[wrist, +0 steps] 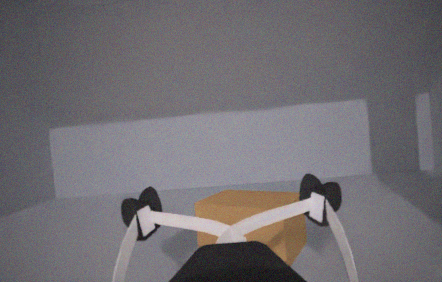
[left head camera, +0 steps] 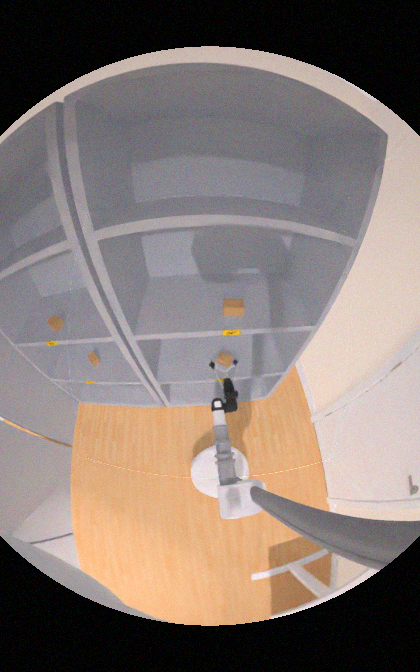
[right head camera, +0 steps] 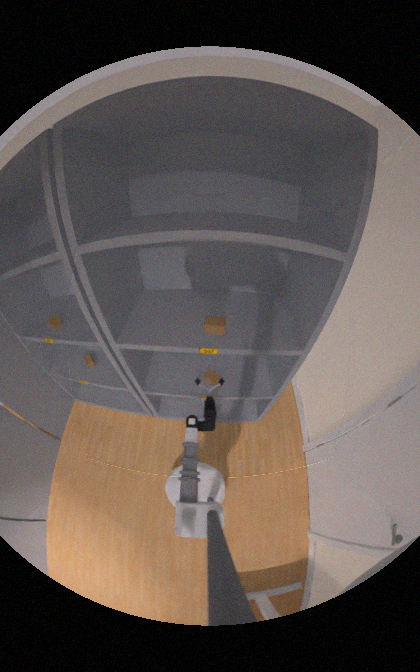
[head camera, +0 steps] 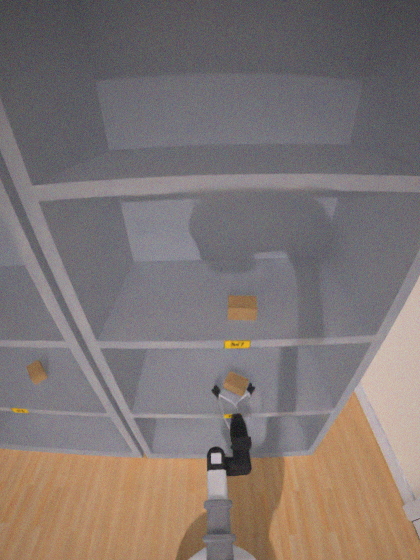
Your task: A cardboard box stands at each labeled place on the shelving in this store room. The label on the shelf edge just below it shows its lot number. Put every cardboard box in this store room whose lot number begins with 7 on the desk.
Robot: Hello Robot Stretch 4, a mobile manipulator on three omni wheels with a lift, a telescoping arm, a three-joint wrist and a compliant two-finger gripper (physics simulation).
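Frame: origin at the robot's base, x ahead, y left, z up, level; metres.
Where they show: gripper, fingertip midpoint: (wrist: 230, 197) (head camera: 232, 384).
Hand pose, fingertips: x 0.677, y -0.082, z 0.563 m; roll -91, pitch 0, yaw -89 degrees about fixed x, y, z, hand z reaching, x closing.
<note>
Things, the pixels of their top centre, and the offset from my fingertips. "spot": a spot on its surface instead.
- cardboard box, top centre: (wrist: 249, 197) (head camera: 236, 380) dx +0.024, dy -0.018, dz -0.008 m
- yellow label, surface spot: (head camera: 229, 416) spot: dx -0.100, dy +0.021, dz -0.074 m
- lower box, top centre: (head camera: 34, 368) dx +0.101, dy +0.933, dz -0.008 m
My gripper (head camera: 233, 390) (left head camera: 223, 363) (right head camera: 210, 381) (wrist: 230, 197) is open on the lower labeled shelf. Its fingertips stand on either side of a cardboard box (head camera: 236, 382) (left head camera: 225, 358) (right head camera: 212, 376) (wrist: 250, 200), which sits turned at an angle; contact cannot be told. The yellow label (head camera: 229, 416) below it is partly hidden by my wrist. Another box (head camera: 242, 308) (left head camera: 233, 307) (right head camera: 215, 325) stands one shelf up, above a label (head camera: 237, 344) (left head camera: 231, 332) (right head camera: 208, 351) too blurred to read surely. In the left bay are a lower box (head camera: 37, 372) (left head camera: 94, 358) (right head camera: 89, 360) and an upper box (left head camera: 55, 323) (right head camera: 54, 322).
The grey shelving (head camera: 300, 343) (left head camera: 270, 330) has shelf edges above and below my gripper and a double upright on the left. A wall stands to the right. A white T-shaped frame (left head camera: 272, 572) shows low behind my base; whether it belongs to the desk cannot be told.
</note>
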